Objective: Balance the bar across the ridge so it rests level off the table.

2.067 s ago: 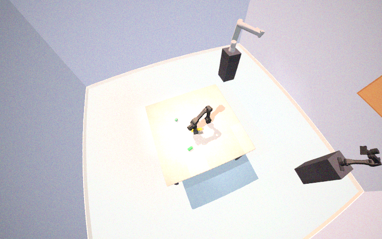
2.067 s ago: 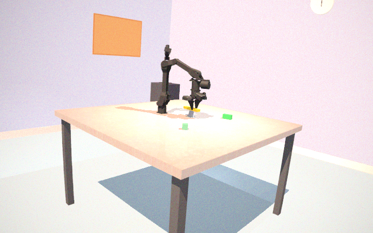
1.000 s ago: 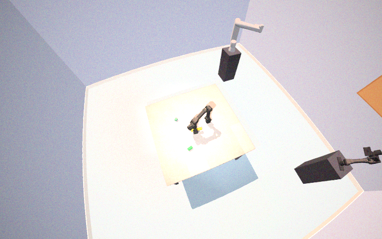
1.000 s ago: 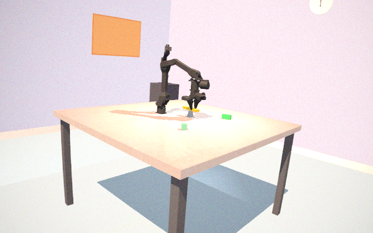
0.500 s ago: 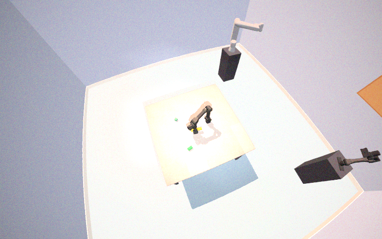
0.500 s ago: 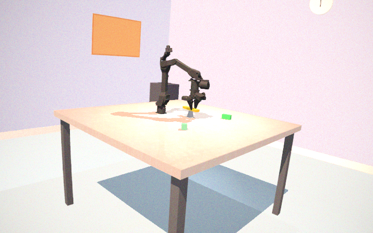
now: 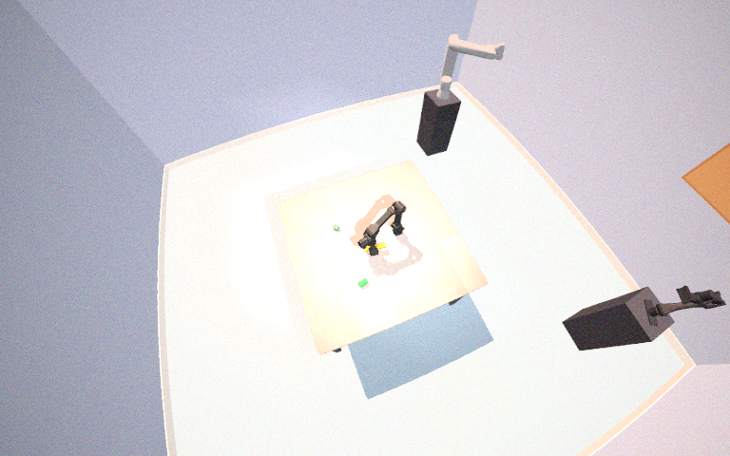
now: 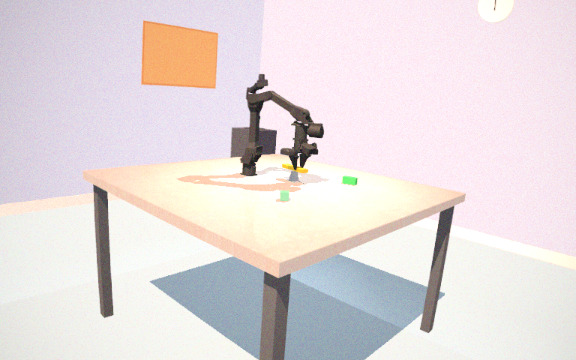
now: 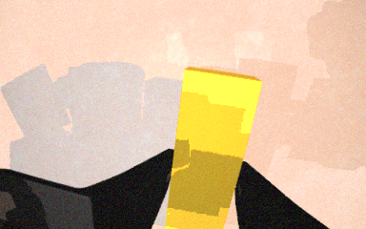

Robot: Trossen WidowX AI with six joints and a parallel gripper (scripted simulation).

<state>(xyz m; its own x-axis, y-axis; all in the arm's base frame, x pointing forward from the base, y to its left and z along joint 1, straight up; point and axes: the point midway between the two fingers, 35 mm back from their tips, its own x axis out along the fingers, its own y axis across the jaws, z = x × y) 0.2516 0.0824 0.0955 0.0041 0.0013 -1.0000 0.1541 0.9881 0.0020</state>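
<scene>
Now: gripper tip 3 cm past the bar.
</scene>
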